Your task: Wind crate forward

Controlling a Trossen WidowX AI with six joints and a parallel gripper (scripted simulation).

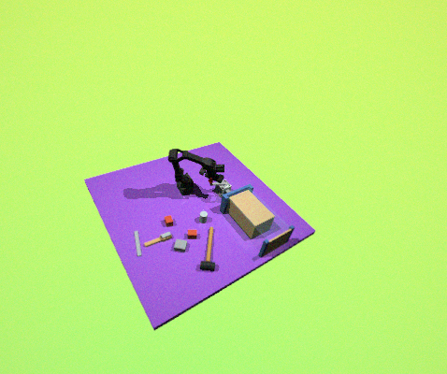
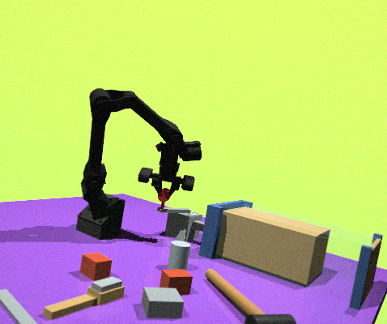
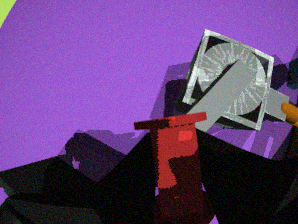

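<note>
Now: gripper tip 2 cm short of the winch handle, 2 cm to the right of it and 3 cm above it. The rest, counted from my gripper tip: red knob: 1 cm ahead, 1 cm to the right; grey winch: 3 cm ahead, 7 cm to the left, 10 cm below; grey block: 35 cm ahead, 46 cm to the right, 11 cm below.
</note>
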